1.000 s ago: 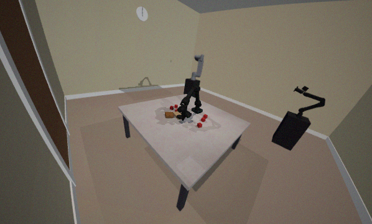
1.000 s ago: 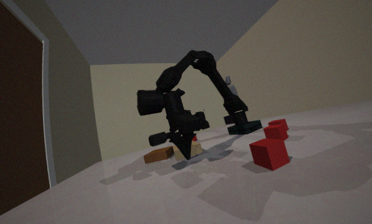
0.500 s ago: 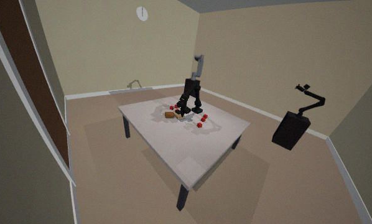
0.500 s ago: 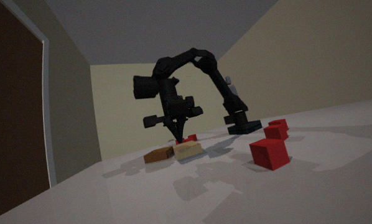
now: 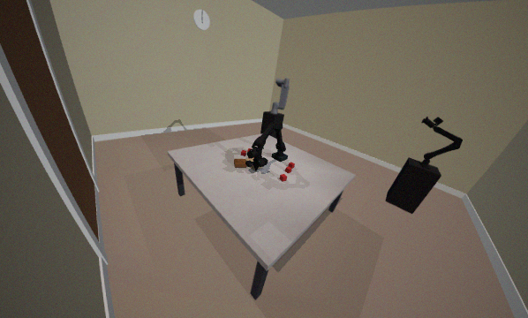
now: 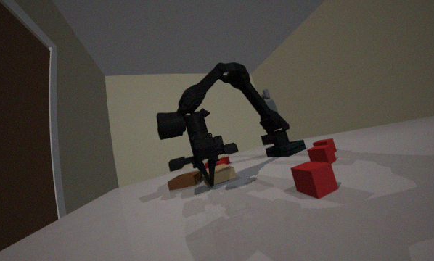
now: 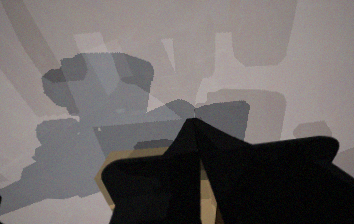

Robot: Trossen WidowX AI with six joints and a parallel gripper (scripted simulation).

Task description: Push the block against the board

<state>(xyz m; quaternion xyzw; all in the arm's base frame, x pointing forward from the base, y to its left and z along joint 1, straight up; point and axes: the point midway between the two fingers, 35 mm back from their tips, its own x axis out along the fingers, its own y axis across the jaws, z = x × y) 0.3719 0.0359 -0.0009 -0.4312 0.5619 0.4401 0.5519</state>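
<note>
The square block lies 16 cm to the right of my gripper tip, 4 cm ahead of it and 1 cm above it. The rest, counted from my gripper tip: board (9 cm to the right, 6 cm behind, 1 cm above).
</note>
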